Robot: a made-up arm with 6 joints.
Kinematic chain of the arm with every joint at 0, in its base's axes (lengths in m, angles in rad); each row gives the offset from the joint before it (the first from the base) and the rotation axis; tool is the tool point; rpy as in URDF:
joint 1: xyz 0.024 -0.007 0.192 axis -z
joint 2: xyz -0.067 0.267 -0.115 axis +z
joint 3: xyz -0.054 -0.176 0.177 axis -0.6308 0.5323 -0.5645
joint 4: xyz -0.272 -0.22 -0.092 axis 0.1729 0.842 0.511
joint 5: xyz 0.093 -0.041 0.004 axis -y
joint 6: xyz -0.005 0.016 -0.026 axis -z
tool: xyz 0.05 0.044 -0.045 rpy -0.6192 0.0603 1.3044
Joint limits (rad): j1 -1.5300..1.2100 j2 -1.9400..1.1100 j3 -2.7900..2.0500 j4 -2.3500..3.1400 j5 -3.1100..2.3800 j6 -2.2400..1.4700
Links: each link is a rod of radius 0.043 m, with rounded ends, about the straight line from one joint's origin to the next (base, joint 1, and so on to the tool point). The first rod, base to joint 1, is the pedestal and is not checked.
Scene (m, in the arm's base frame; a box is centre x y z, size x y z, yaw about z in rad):
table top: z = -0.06
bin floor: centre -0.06 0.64 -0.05 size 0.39 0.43 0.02 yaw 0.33
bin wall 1: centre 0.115 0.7 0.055 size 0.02 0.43 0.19 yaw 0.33
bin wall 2: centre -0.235 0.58 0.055 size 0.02 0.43 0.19 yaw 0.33
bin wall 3: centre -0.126 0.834 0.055 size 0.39 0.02 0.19 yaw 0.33
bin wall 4: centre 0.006 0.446 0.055 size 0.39 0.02 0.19 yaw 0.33
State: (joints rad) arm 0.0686 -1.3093 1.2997 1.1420 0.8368 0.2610
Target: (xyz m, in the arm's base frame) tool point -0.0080 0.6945 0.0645
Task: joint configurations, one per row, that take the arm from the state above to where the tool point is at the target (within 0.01 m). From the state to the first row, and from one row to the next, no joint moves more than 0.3 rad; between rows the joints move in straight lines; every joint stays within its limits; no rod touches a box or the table.
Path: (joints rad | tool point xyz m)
1: 0.1652 -1.3889 1.0340 1.1904 0.7937 0.3049 | -0.2114 0.6441 0.2406
2: 0.2618 -1.4685 0.7684 1.2388 0.7507 0.3487 | -0.1536 0.6791 0.1852
3: 0.3584 -1.5481 0.5027 1.2873 0.7076 0.3926 | -0.0842 0.6971 0.1254
4: 0.4551 -1.6277 0.2371 1.3357 0.6645 0.4364 | -0.0079 0.6945 0.0645

